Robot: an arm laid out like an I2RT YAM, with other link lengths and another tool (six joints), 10 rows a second.
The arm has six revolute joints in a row. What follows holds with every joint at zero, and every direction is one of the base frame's. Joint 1 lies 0.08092 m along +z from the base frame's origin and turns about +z. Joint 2 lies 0.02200 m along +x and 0.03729 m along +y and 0.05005 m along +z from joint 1 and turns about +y. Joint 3 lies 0.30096 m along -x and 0.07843 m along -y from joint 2 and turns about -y. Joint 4 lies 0.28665 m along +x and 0.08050 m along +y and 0.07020 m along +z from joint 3 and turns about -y. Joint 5 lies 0.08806 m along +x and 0.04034 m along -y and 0.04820 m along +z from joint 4 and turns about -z. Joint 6 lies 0.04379 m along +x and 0.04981 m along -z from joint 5 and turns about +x. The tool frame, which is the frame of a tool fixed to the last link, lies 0.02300 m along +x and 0.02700 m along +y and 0.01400 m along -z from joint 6; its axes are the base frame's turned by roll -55.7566, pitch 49.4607 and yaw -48.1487 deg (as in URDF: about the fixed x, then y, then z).
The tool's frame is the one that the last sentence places.
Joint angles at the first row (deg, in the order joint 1, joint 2, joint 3, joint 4, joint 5, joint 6):
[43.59, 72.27, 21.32, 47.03, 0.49, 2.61]
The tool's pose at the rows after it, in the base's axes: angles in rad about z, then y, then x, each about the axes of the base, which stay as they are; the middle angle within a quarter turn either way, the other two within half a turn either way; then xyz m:
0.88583, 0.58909, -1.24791, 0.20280, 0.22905, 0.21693
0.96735, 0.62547, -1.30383, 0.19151, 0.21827, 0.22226
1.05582, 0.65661, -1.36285, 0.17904, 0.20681, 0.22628
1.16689, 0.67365, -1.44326, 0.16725, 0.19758, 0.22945
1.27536, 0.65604, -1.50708, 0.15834, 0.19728, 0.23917
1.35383, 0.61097, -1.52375, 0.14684, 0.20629, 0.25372
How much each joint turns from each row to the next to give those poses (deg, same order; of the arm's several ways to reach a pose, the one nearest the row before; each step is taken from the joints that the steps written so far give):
[0.00, -5.62, -0.59, -8.53, 0.40, 2.14]
[0.00, -6.23, -0.02, -9.73, 0.45, 2.67]
[0.00, -6.05, 0.02, -9.55, 0.16, 2.86]
[0.05, -4.72, 0.90, -9.83, -0.70, 2.95]
[0.78, -1.80, 2.64, -7.74, -1.84, 3.00]
[2.91, -0.28, 2.91, -4.28, -1.29, 3.45]

